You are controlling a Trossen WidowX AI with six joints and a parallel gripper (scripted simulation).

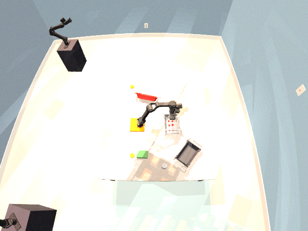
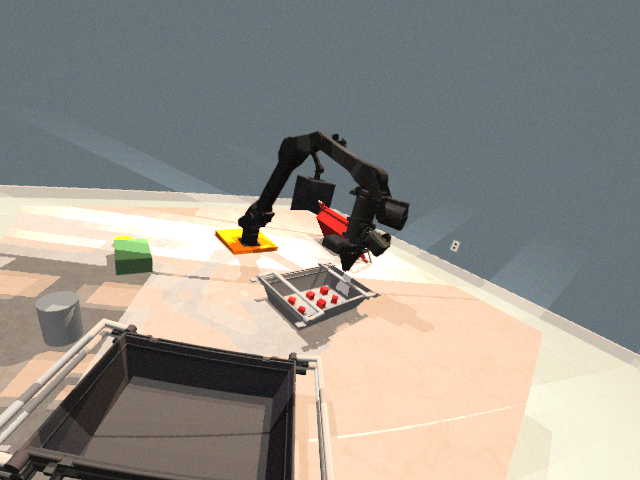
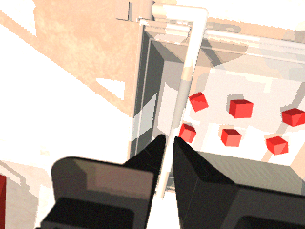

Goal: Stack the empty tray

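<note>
Right now the red tray is 31 cm behind my gripper tip, 27 cm to the left of it and 1 cm below it. Round my gripper tip: green block: 48 cm to the right, 28 cm behind, 6 cm below; grey cylinder: 59 cm to the right, 5 cm below, 3 cm behind.
</note>
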